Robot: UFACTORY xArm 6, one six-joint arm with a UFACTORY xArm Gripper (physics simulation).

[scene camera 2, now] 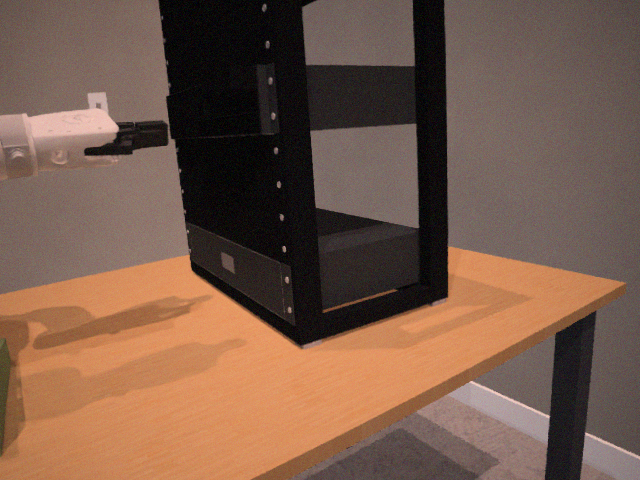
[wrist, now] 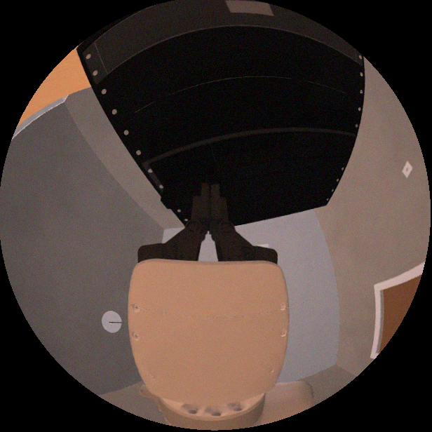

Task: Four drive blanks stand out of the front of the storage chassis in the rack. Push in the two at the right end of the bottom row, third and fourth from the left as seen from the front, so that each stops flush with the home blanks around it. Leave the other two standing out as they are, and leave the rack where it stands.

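Places are measured from the arm's base along level axes (x left, y back, z up), in metres.
Where they show: gripper, fingertip midpoint: (scene camera 2: 166, 132).
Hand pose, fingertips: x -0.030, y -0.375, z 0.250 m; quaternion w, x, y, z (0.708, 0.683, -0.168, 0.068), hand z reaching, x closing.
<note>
Each offset is from my fingertips to the top centre of the thing. "spot": to the spot under its first point. Level surfaces: height alone.
The black rack {spot: dx -0.204, dy -0.336, dz -0.085 m} (scene camera 2: 431, 170) stands upright on the table. The storage chassis (scene camera 2: 361, 97) (wrist: 270, 167) sits inside it at mid height, with a thin pale lower edge along its front in the wrist view. The chassis front is very dark; the four drive blanks cannot be told apart, nor how far any stands out. My gripper (scene camera 2: 168, 133) (wrist: 209, 193) is shut and empty. It points level at the rack's front, near the height of the chassis's lower part. In the scene view its tips end at the rack's left outline; whether they touch anything cannot be told.
A dark grey unit (scene camera 2: 367, 266) with a light label {spot: dx +0.095, dy -0.132, dz -0.235 m} (scene camera 2: 227, 262) (wrist: 250, 7) fills the rack's bottom. The wooden table {dz -0.313 m} (scene camera 2: 330, 392) (wrist: 55, 90) extends in front of and beside the rack. Part of a green object (scene camera 2: 4, 387) shows at the left edge. A wall stands behind.
</note>
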